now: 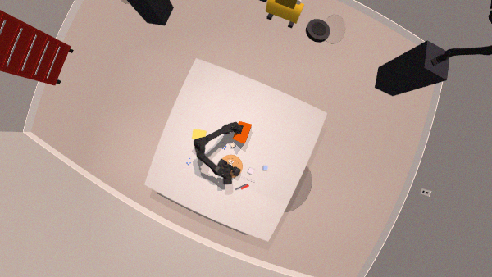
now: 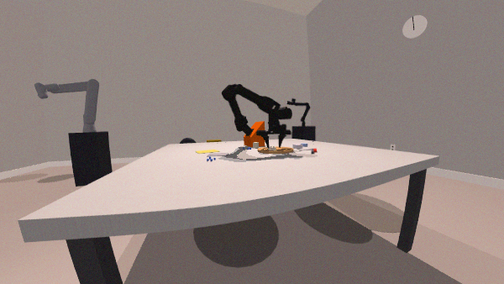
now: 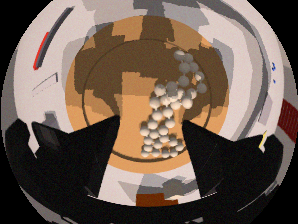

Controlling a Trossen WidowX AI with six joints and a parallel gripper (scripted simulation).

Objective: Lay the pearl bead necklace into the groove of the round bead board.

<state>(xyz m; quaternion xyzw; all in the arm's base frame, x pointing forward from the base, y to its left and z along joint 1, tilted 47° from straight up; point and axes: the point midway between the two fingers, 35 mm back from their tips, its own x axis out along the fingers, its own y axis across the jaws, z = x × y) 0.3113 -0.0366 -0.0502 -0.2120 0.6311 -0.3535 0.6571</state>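
My gripper tip is 10 mm short of the round tan bead board and 10 mm above it. Also, from my gripper tip: tool (160 mm to the left, 150 mm ahead, 10 mm below); then white square (180 mm to the left, 10 mm behind); then pale blue cube (290 mm to the left, 70 mm behind, 10 mm below).
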